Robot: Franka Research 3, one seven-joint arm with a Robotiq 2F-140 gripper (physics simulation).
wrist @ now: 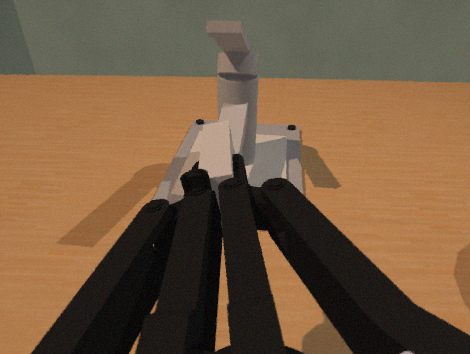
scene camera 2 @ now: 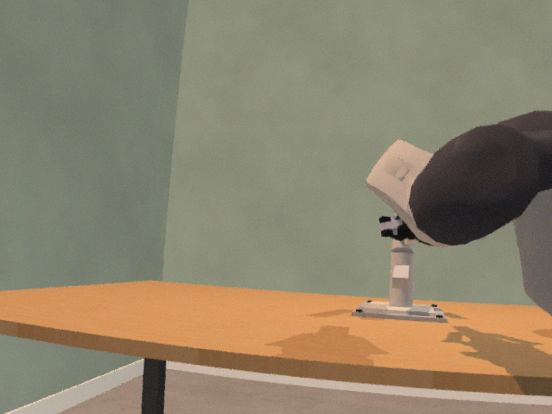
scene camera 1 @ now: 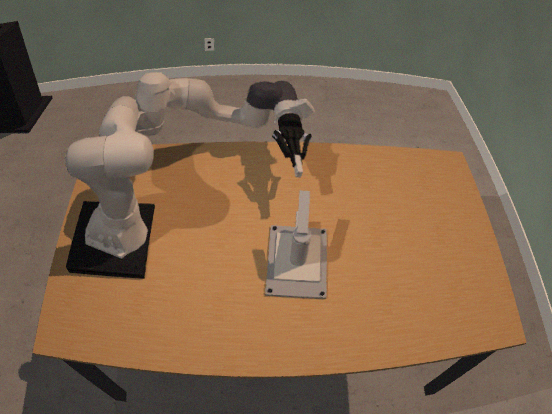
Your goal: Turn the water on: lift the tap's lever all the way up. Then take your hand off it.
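The tap's grey post (scene camera 1: 299, 254) (scene camera 2: 401, 292) (wrist: 245, 90) stands upright on a baseplate (scene camera 1: 295, 288) (wrist: 274, 131). Its lever (scene camera 1: 304, 212) (wrist: 227, 33) slopes steeply upward from the post's top, with the free end towards the arm's side and well above the post; its underside shows in the wrist view. In scene camera 2 the lever is hidden behind the hand. A short spout (scene camera 2: 401, 271) (wrist: 236, 120) sticks out of the post below the lever. My gripper (scene camera 1: 298, 172) (wrist: 220, 142) is shut and empty. Its fingertips are apart from the lever, lower than it in the wrist view.
The tap and the arm's black base (scene camera 1: 107, 272) are on the wooden table (scene camera 1: 400, 300) (scene camera 2: 200, 320) (wrist: 375, 125). The arm reaches along the table's far edge in scene camera 1. A black cabinet (scene camera 1: 15, 80) stands on the floor beyond the table.
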